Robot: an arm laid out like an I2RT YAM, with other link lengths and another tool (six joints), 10 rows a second.
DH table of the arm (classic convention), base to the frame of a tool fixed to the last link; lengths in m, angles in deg. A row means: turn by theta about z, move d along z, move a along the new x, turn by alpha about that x. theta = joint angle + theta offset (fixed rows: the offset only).
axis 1: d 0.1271, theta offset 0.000, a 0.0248, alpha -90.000
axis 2: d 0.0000, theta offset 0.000, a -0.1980, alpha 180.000
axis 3: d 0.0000, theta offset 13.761, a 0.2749, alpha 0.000
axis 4: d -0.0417, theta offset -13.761, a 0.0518, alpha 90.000
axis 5: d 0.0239, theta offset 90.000, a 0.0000, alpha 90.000
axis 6: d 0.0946, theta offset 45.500, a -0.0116, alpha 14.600
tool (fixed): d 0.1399, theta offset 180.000, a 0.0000, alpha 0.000
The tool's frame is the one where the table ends.
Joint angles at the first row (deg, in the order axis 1, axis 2, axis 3, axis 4, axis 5, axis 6):
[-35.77 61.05 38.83 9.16 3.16 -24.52]
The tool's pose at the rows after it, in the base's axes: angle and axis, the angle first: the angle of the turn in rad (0 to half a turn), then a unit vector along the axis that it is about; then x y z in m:
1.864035 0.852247 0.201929 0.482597 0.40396 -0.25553 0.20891
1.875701 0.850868 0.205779 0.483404 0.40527 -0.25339 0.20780
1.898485 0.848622 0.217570 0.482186 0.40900 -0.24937 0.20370
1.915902 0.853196 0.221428 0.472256 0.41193 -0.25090 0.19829
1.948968 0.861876 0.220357 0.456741 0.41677 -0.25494 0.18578
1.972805 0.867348 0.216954 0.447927 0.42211 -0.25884 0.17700
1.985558 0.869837 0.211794 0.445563 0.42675 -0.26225 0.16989
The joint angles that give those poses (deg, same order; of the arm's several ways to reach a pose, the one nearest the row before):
[-35.75 60.76 38.64 9.02 2.83 -24.61]
[-35.77 60.73 38.81 8.39 2.16 -24.61]
[-35.77 61.22 39.34 7.31 0.87 -25.03]
[-35.76 62.86 40.76 6.06 0.79 -25.14]
[-35.77 66.14 42.87 4.76 0.79 -24.60]
[-35.73 69.22 44.83 4.28 0.79 -23.93]
[-35.68 71.73 45.87 5.10 0.79 -23.23]

